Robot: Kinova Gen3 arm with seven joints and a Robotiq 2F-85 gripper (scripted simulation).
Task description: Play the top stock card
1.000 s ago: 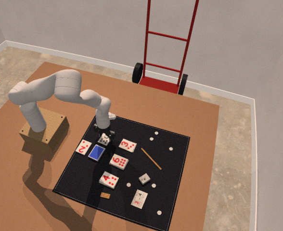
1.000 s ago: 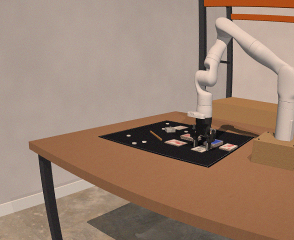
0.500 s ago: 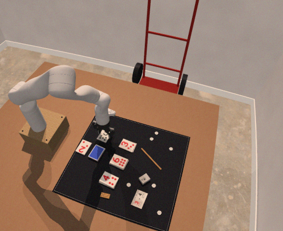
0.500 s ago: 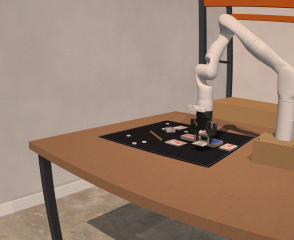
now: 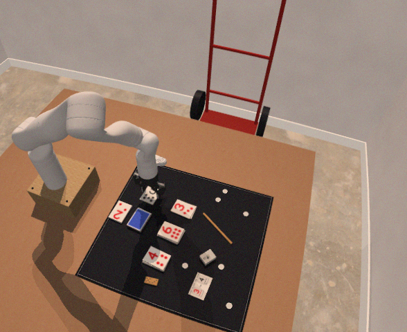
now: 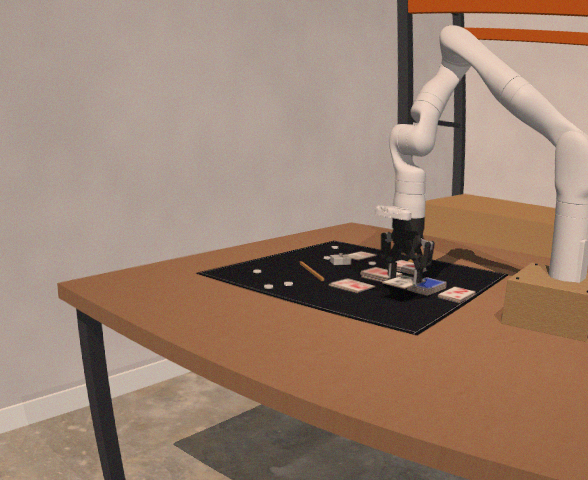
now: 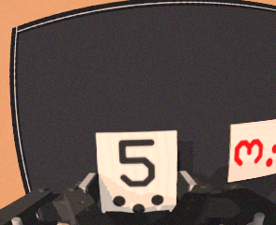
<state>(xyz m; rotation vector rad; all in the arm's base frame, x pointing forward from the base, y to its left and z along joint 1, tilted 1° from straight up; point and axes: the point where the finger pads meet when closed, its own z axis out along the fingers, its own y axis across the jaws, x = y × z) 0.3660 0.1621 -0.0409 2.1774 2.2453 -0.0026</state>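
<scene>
The black mat lies 19 cm ahead of my hand, 9 cm to the right of it and 7 cm below it. From my hand the other things lie so: small grey block 32 cm ahead, 13 cm to the right, 4 cm below; wooden stick 31 cm ahead, 5 cm below; printed reference card 35 cm ahead, 25 cm to the right, 5 cm below.
</scene>
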